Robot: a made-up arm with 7 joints. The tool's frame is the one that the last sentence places.
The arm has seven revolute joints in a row. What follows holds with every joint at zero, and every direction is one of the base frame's.
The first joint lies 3.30 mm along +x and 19.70 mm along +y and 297.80 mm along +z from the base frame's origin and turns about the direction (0, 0.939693, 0.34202).
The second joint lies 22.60 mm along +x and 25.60 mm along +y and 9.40 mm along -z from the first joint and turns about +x.
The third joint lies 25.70 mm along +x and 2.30 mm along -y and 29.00 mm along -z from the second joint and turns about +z.
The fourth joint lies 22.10 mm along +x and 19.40 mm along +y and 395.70 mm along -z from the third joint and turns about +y.
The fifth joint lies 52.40 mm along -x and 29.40 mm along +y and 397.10 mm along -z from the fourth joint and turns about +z.
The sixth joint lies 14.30 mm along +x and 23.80 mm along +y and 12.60 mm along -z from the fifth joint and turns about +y.
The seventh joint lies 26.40 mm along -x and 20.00 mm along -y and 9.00 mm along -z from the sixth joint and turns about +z.
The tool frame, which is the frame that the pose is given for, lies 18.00 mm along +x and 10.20 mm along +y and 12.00 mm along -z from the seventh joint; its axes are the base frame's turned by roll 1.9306, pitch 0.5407 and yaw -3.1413 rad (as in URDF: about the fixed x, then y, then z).
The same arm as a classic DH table. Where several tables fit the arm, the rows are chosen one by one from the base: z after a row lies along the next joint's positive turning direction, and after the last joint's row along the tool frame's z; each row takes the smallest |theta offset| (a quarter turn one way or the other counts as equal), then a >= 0, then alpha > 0; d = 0 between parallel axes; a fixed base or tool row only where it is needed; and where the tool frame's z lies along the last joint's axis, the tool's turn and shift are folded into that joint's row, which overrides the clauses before.
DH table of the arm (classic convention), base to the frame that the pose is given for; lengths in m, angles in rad. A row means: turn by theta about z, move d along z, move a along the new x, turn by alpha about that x. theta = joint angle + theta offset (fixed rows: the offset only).
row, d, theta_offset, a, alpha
base (fixed), 0.2906, 0, 0.0033, -1.2218
joint 1, 0.0418, 1.5708, 0.0176, 1.5708
joint 2, 0.0483, 1.2218, -0.0023, -1.5708
joint 3, -0.4247, -1.5708, 0.0221, -1.5708
joint 4, 0.0488, 0, -0.0524, 1.5708
joint 5, -0.4097, 0, 0.0143, -1.5708
joint 6, 0.0038, 0, -0.0264, 1.5708
joint 7, -0.0167, -0.191, 0.0157, -1.8774
tool (fixed), 0.0141, 2.5712, 0, 0

